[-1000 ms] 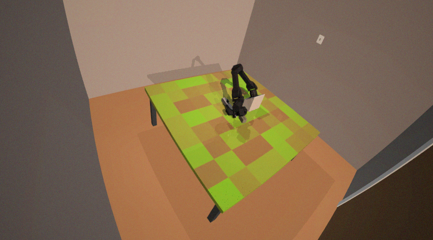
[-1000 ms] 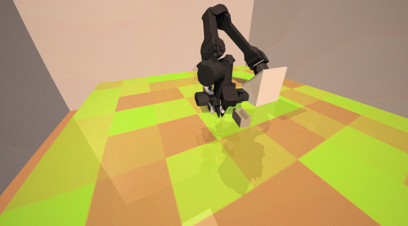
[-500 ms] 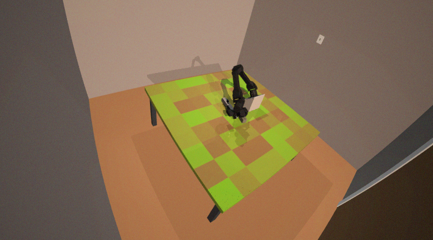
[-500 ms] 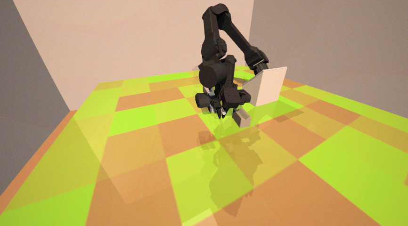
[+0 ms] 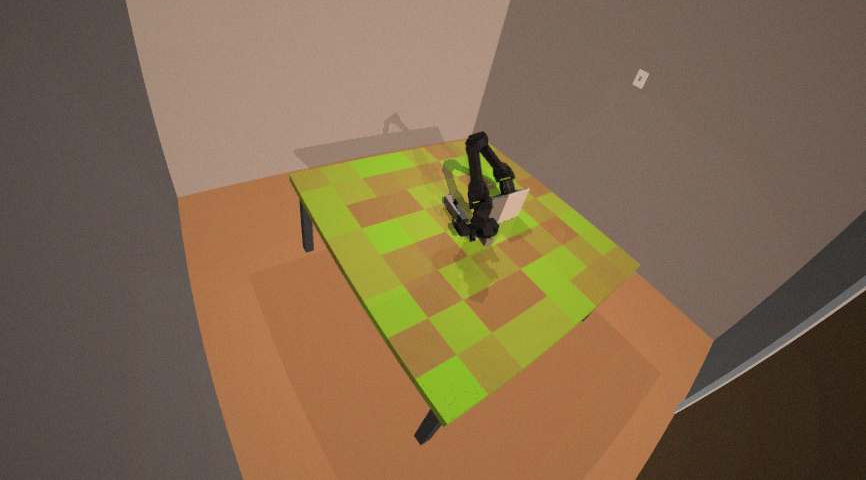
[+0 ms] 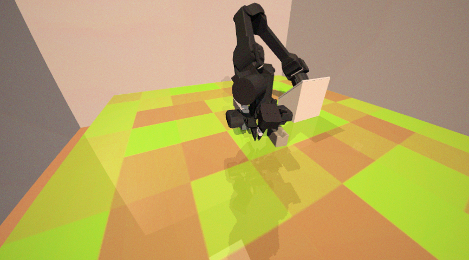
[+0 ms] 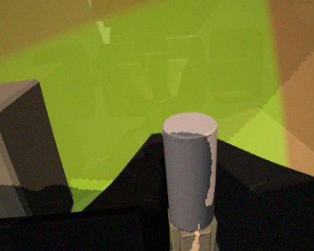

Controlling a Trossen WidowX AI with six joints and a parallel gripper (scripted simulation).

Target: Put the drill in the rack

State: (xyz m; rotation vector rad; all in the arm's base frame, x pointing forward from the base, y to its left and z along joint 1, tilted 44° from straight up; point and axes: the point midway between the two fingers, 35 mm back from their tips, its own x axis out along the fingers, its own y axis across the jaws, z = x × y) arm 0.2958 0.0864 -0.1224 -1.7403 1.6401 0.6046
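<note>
My gripper tip is 40 mm to the left of the drill and 30 mm below it. From my gripper tip the other things lie so: key: 20 mm behind, 200 mm to the right, 30 mm above; then grey rack: 70 mm behind; then holder block: 20 mm behind, 170 mm to the right, 20 mm above.
</note>
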